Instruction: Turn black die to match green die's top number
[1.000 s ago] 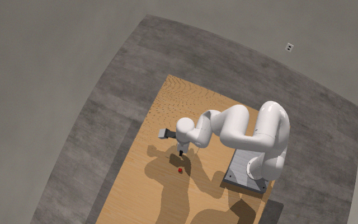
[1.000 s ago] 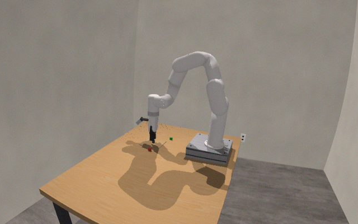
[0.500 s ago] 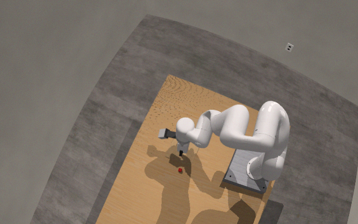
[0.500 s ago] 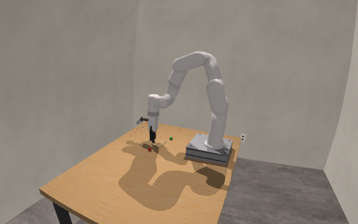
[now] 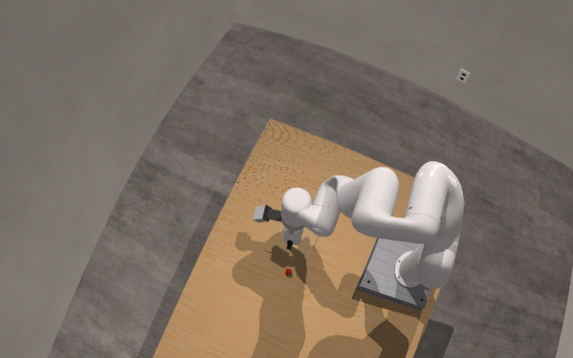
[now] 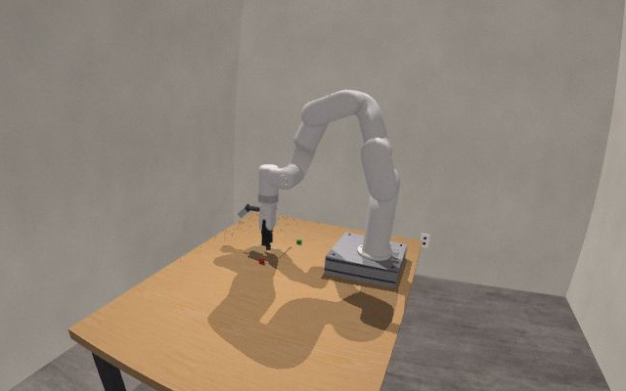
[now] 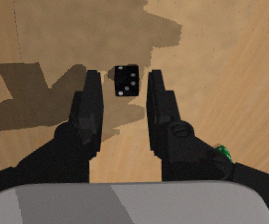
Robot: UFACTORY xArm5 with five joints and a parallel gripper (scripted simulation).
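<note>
The black die is 3 cm below my hand. Round my hand: tan mat: 4 cm below; red die: 10 cm to the left, 5 cm behind, 4 cm below; green die: 13 cm to the right, 7 cm behind, 4 cm below.
</note>
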